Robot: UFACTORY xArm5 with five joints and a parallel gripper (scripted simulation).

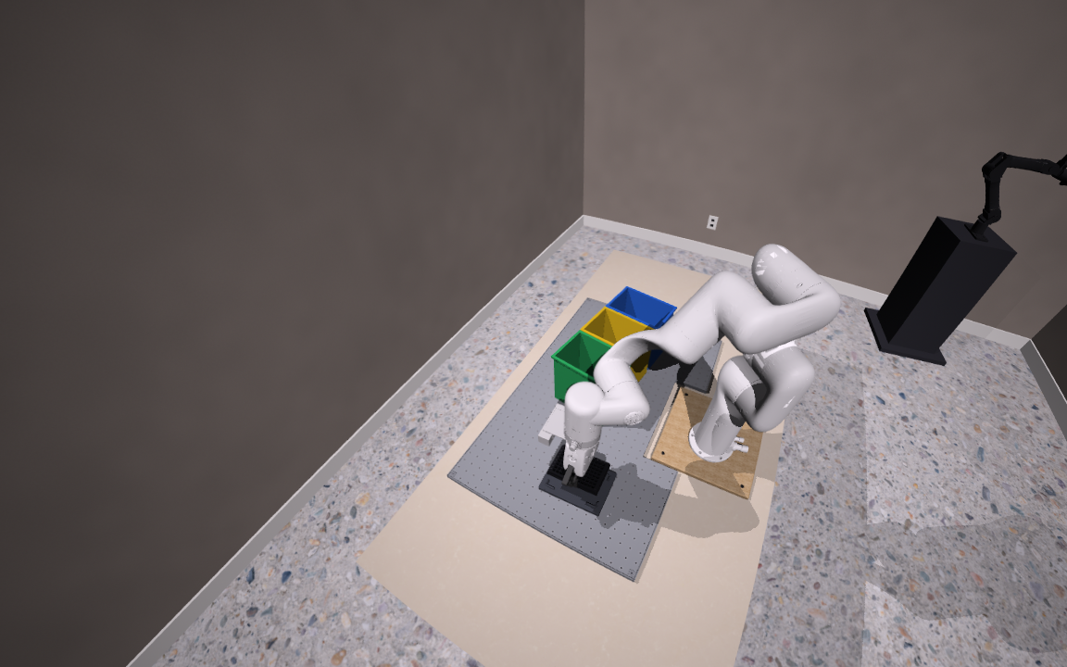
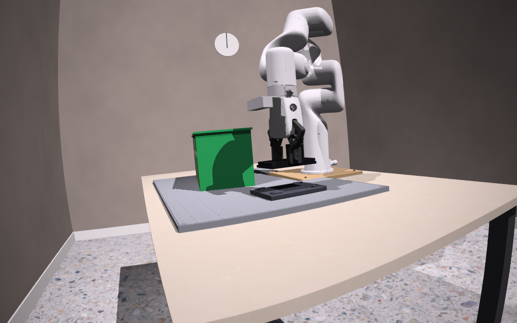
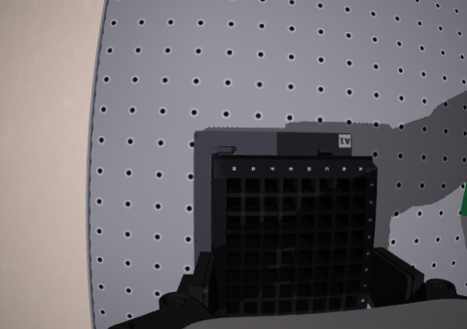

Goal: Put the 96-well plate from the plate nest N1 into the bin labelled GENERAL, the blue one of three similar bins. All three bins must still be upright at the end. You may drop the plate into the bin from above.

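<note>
The dark plate nest lies 80 mm below my hand. Round my hand: black 96-well plate 10 mm below; then green bin 270 mm to the right, 50 mm ahead; then yellow bin 390 mm to the right, 10 mm ahead.
</note>
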